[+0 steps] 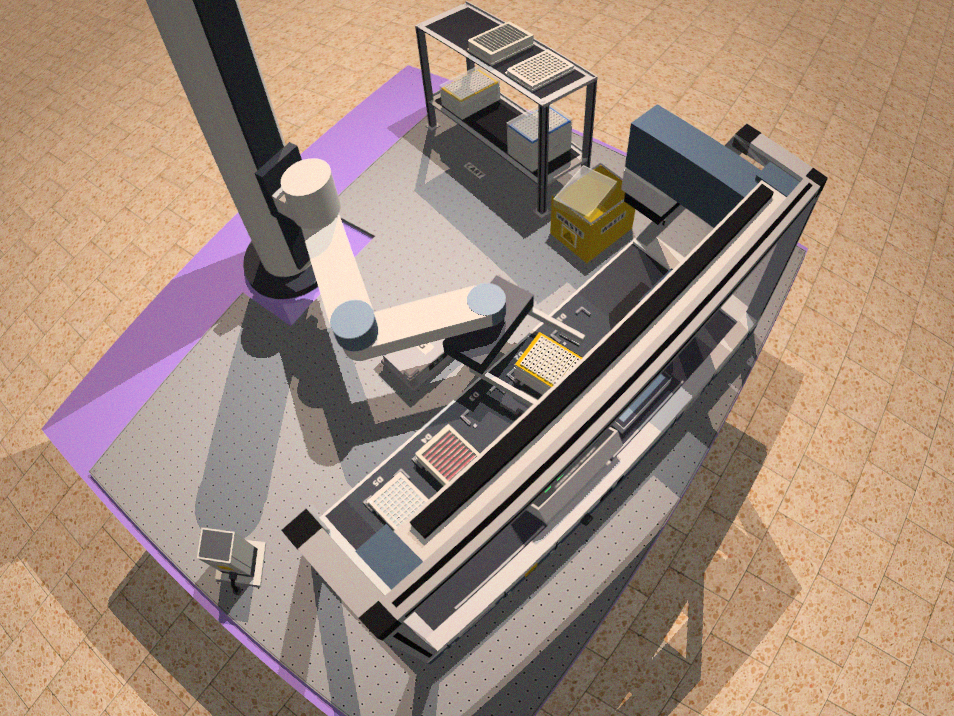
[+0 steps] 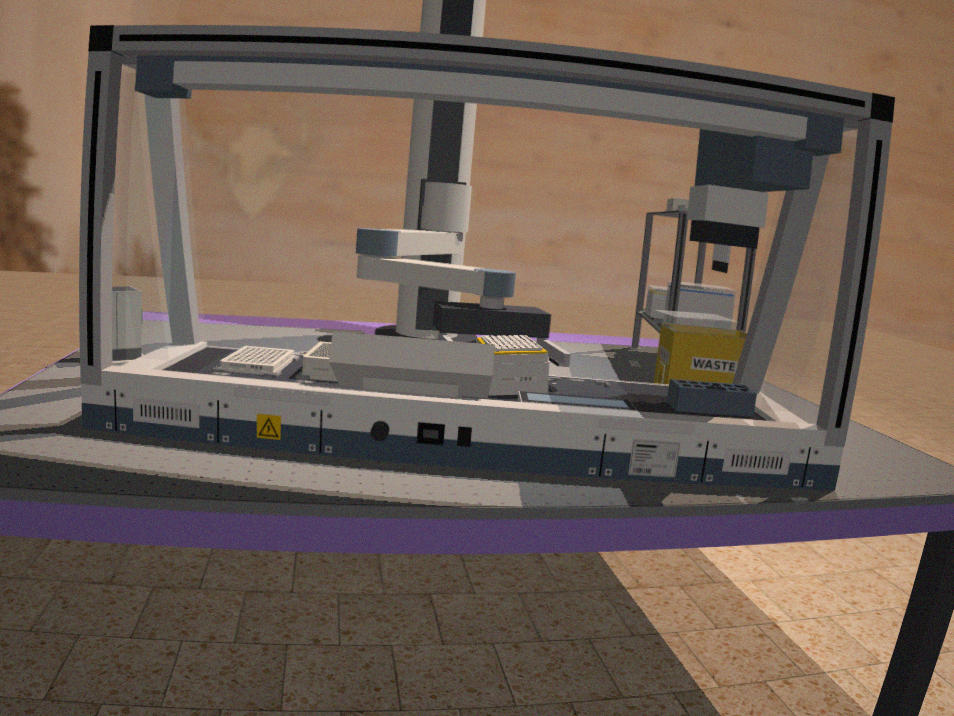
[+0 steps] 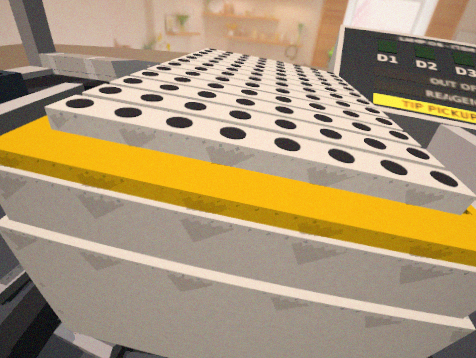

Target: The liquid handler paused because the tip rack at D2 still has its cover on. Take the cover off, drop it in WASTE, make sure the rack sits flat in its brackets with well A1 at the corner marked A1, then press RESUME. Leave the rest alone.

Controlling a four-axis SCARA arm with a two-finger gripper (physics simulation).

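Places are measured from the arm's base along level axes (x ahead, y left, z up), in centimetres.
Pixels of known places: gripper, fingertip midpoint: (image 1: pixel 561 372) (image 2: pixel 513 358); arm's base, origin of the base link: (image 1: pixel 292 256).
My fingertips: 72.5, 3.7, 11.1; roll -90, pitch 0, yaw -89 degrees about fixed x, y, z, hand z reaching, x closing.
Ahead of a thing's pixels: the offset from my fingertips to its top centre, as dx, dy, dz. "spot": to the spot under its first point.
The tip rack {-1.5, +0.0, +2.5} (image 1: pixel 548 360) (image 2: pixel 517 371) (image 3: pixel 240 200) at D2 has a white top with dark holes and a yellow band; no cover lies over it. Its feet and brackets are mostly hidden, so I cannot tell whether it sits flat. The A1 mark is not visible. A clear cover (image 1: pixel 588 194) (image 2: pixel 697 316) rests tilted in the mouth of the yellow WASTE bin {-16.0, +40.5, +3.7} (image 1: pixel 589 231) (image 2: pixel 693 362). My gripper (image 1: pixel 558 369) is open, low at the rack, one finger along each side with nothing gripped. The status screen {spot: +9.3, -11.4, +1.5} (image 3: pixel 415 80) shows a yellow "TIP PICKUP" line. RESUME is not readable.
A red-striped rack {-6.3, -25.2, -1.5} (image 1: pixel 448 454) stands at D4 and a white plate (image 1: pixel 398 500) (image 2: pixel 259 359) at D5. The gantry beam (image 1: pixel 601 362) (image 2: pixel 493 92) spans the deck. A shelf cart {spot: -28.2, +38.0, +9.9} (image 1: pixel 543 157) stands behind the bin. A grey box {-30.5, -65.7, +3.2} (image 1: pixel 227 551) stands near the table edge.
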